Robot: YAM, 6 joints.
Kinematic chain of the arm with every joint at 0, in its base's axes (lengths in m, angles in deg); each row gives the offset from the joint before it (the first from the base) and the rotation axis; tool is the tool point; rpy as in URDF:
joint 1: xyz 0 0 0.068 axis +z
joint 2: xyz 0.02 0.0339 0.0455 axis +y
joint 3: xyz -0.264 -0.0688 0 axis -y
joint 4: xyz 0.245 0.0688 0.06 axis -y
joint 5: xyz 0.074 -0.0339 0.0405 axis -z
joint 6: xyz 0.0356 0 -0.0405 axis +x
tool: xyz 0 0 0 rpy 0 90 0
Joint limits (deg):
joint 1: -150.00..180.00
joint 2: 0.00..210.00
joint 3: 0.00..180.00
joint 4: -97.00..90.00
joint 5: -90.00..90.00
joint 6: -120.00..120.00
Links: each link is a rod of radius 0.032 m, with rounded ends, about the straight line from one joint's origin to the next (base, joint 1, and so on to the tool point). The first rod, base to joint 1, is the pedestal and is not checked.
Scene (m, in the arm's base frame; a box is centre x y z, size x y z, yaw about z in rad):
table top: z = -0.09
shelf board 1: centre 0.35 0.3 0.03 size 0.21 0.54 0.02 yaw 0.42
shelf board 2: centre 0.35 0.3 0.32 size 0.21 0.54 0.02 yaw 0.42
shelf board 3: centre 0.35 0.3 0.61 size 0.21 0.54 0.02 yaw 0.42
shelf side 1: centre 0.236 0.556 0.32 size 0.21 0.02 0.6 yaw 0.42
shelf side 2: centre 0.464 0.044 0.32 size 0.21 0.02 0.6 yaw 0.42
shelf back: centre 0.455 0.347 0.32 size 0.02 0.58 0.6 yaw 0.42
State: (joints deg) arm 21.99 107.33 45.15 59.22 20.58 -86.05
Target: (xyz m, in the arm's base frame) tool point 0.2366 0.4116 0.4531
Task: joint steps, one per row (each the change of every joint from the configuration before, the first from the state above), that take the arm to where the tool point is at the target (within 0.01 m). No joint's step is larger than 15 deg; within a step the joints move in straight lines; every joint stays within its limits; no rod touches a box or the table.
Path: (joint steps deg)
1: 14.09 -3.05 -10.62 3.11 7.01 3.40
2: 14.08 -3.06 -10.62 3.11 7.00 3.40
3: 14.09 -3.05 -10.63 3.11 7.01 3.40
4: 14.08 -3.06 -10.62 3.11 7.00 3.40
5: -0.38 -0.63 12.69 -3.13 -5.84 -2.27
6: -0.38 -0.62 12.69 -3.13 -5.85 -2.26
7: -0.39 -0.63 12.69 -3.13 -5.84 -2.27
8: -0.38 -0.63 12.69 -3.13 -5.85 -2.27
9: -0.38 -0.63 12.69 -3.13 -5.84 -2.26
10: -0.38 -0.63 12.69 -3.13 -5.85 -2.27
11: -4.99 8.98 11.08 -1.25 -0.22 0.00
12: -4.99 8.97 11.08 -1.24 -0.22 0.00
13: -5.00 8.97 11.07 -1.24 -0.23 0.00

